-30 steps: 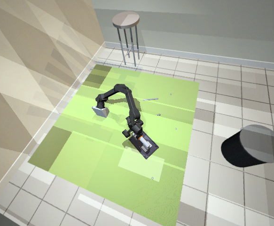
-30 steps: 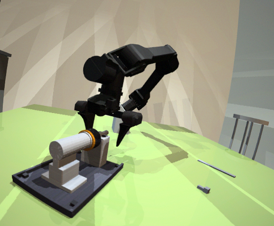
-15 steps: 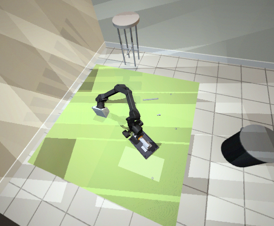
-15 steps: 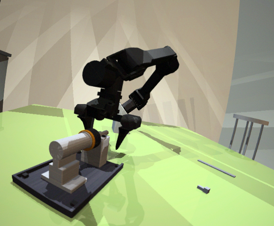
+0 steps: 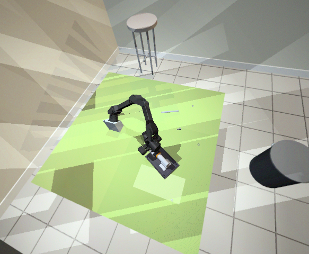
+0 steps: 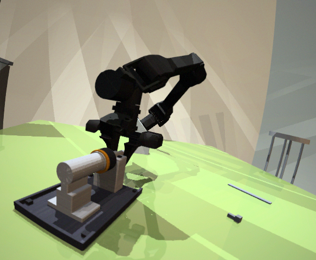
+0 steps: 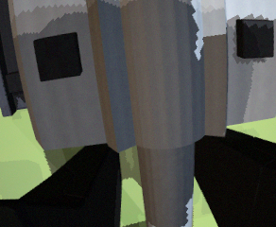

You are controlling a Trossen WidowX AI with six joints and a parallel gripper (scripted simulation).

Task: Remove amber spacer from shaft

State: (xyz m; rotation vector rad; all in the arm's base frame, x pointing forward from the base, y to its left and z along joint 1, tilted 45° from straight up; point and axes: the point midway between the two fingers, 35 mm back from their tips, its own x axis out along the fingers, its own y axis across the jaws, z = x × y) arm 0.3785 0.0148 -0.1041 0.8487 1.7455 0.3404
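My gripper tip is now 4 cm short of the grey shaft, 2 cm to the left of it and 3 cm below it. Also, from my gripper tip: black spacer: 7 cm ahead, 3 cm to the right, 3 cm above; amber spacer: 8 cm ahead, 3 cm to the right, 3 cm above.
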